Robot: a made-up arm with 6 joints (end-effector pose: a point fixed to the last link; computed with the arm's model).
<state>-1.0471 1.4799 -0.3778 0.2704 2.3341 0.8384</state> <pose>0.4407 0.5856 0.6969 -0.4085 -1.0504 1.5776</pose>
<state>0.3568 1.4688 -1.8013 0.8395 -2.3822 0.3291</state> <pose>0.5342 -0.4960 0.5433 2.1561 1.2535 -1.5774</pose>
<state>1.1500 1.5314 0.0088 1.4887 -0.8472 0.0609</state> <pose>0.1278 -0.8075 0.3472 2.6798 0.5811 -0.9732</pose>
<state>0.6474 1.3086 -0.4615 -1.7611 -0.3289 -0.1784</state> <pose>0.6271 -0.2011 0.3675 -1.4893 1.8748 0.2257</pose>
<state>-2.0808 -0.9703 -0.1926 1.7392 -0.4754 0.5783</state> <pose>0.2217 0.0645 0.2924 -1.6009 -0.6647 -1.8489</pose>
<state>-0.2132 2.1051 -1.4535 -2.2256 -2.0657 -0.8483</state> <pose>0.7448 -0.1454 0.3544 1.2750 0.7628 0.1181</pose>
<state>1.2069 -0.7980 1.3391 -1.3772 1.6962 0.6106</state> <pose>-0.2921 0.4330 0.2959 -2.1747 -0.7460 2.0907</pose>
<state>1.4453 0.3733 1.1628 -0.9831 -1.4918 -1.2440</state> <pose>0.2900 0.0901 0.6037 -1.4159 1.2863 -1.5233</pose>
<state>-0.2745 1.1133 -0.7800 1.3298 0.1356 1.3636</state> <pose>0.5953 -0.2946 0.6293 0.6464 -0.0694 0.3195</pose>
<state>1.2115 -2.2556 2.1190 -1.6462 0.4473 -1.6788</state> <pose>0.1294 -0.6823 -0.4206 -1.7484 -1.9001 1.7367</pose>
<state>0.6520 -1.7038 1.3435 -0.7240 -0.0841 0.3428</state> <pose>-0.2471 0.2885 -0.3715 -2.2560 -0.7722 0.2406</pose>
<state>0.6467 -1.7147 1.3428 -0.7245 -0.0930 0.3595</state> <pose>-0.2437 0.2877 -0.3751 -2.2669 -0.7597 0.2346</pose>
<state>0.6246 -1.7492 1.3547 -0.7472 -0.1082 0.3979</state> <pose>-0.2316 0.2762 -0.3965 -2.3229 -0.7471 0.2184</pose>
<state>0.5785 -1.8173 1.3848 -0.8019 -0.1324 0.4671</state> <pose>-0.2031 0.2504 -0.4422 -2.4397 -0.7333 0.1741</pose>
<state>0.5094 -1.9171 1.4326 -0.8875 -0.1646 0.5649</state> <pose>-0.1502 0.2135 -0.5078 -2.6025 -0.7171 0.0732</pose>
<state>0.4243 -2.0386 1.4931 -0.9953 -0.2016 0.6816</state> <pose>-0.0676 0.1742 -0.5804 -2.7724 -0.6974 -0.1093</pose>
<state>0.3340 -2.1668 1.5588 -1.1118 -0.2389 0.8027</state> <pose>0.0399 0.1436 -0.6437 -2.9009 -0.6741 -0.3686</pose>
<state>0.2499 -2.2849 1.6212 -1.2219 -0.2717 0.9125</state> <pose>0.1548 0.1288 -0.6859 -2.9590 -0.6506 -0.6579</pose>
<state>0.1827 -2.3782 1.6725 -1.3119 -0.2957 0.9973</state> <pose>0.2540 0.1278 -0.7062 2.9253 0.6245 0.9012</pose>
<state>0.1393 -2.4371 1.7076 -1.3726 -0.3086 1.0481</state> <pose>0.3204 0.1315 -0.7129 2.8458 0.6027 1.0481</pose>
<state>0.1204 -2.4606 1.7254 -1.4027 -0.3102 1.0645</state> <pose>0.3497 0.1316 -0.7148 2.8023 0.5972 1.1088</pose>
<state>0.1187 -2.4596 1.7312 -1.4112 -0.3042 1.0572</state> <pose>0.3527 0.1268 -0.7163 2.7850 0.6015 1.1085</pose>
